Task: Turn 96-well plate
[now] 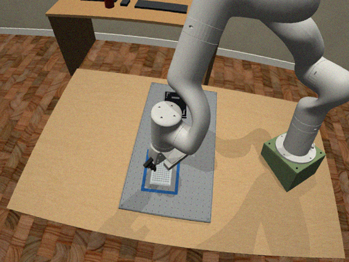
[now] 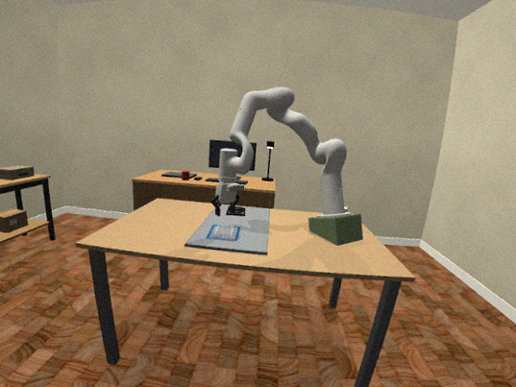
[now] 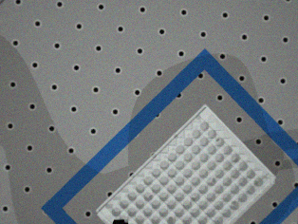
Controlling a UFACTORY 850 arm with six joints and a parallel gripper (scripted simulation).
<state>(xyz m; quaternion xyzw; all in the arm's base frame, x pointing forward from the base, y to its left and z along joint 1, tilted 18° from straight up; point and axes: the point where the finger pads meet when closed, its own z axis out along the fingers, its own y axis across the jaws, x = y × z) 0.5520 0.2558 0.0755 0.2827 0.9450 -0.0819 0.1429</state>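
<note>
Right now my hand is 100 mm above the 96-well plate. The rest, counted from my hand: plate nest: 370 mm to the right, 100 mm below, 40 mm ahead.
</note>
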